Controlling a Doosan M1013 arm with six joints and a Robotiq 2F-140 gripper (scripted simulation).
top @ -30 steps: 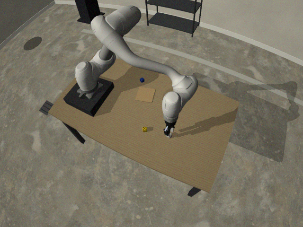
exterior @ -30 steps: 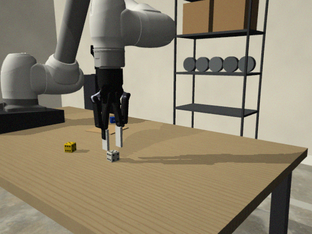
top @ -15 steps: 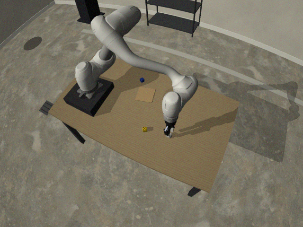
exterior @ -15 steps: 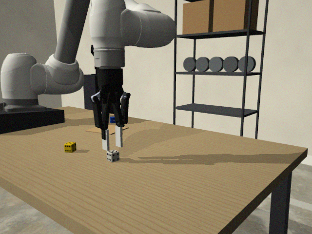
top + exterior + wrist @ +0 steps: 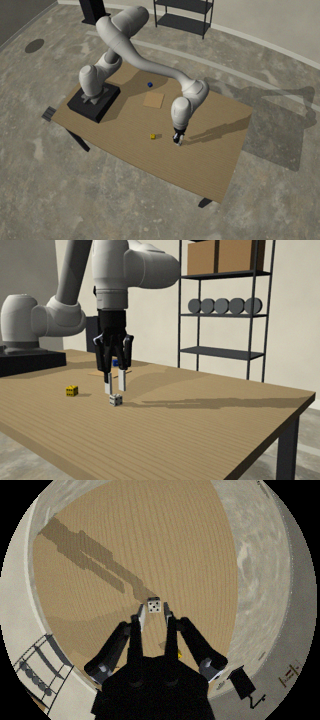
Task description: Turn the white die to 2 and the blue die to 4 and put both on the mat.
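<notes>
Right now my hand is 60 mm above the white die. Round my hand: blue die: 450 mm behind, 340 mm to the left, 60 mm below; mat: 350 mm behind, 230 mm to the left, 70 mm below; yellow die: 180 mm behind, 50 mm to the right, 60 mm below.
</notes>
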